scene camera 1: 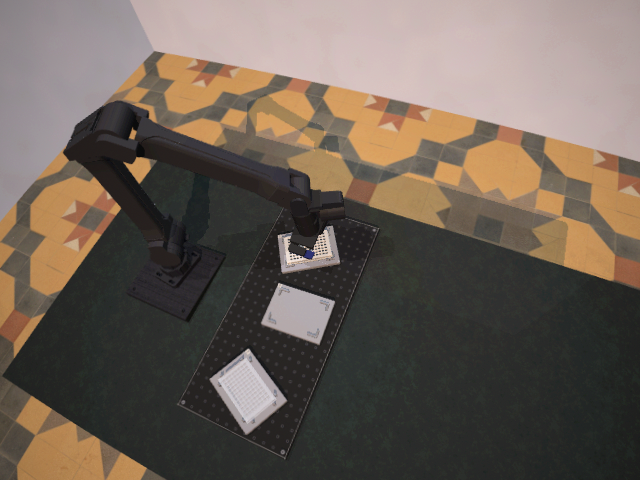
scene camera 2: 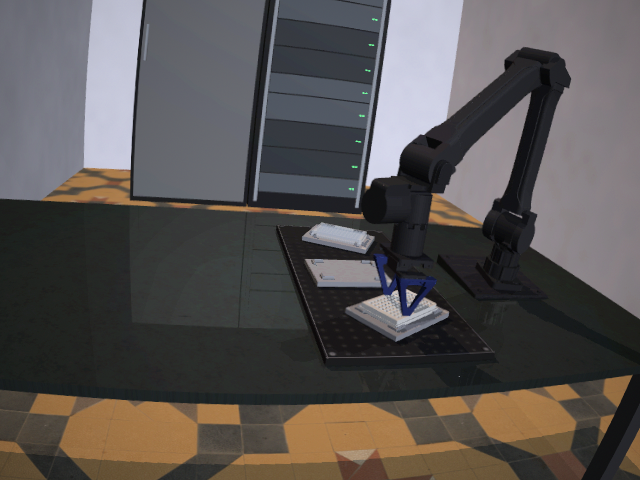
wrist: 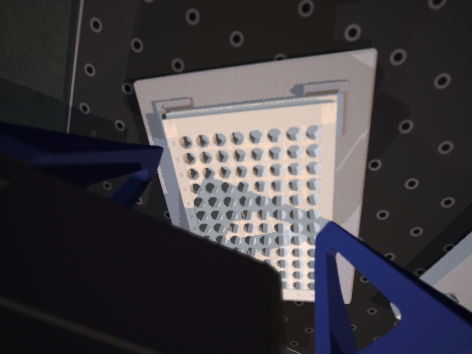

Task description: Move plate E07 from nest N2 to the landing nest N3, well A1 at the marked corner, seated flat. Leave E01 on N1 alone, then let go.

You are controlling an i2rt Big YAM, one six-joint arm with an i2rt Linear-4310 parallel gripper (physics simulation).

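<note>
A cream well plate [scene camera 1: 321, 249] [scene camera 2: 383, 306] [wrist: 257, 120] lies in the nest [scene camera 1: 310, 267] [scene camera 2: 396, 335] [wrist: 255, 82] at one end of the board. My gripper [scene camera 1: 307, 253] [scene camera 2: 397, 303] [wrist: 244, 195] is open, its blue fingers spread on opposite sides over this plate; finger contact cannot be told. The middle nest [scene camera 1: 298, 313] [scene camera 2: 343, 273] is bare, with small corner brackets. A white plate [scene camera 1: 248, 390] [scene camera 2: 338, 234] lies in the nest [scene camera 1: 264, 415] [scene camera 2: 368, 248] at the other end. Plate and nest labels and the A1 mark are not readable. The palm hides part of the cream plate.
The three nests stand on a black perforated board [scene camera 1: 330, 361] [scene camera 2: 336, 335]. The arm's base plate [scene camera 1: 155, 297] [scene camera 2: 460, 276] stands beside the board. The middle nest's edge [wrist: 452, 287] shows at the lower right of the wrist view.
</note>
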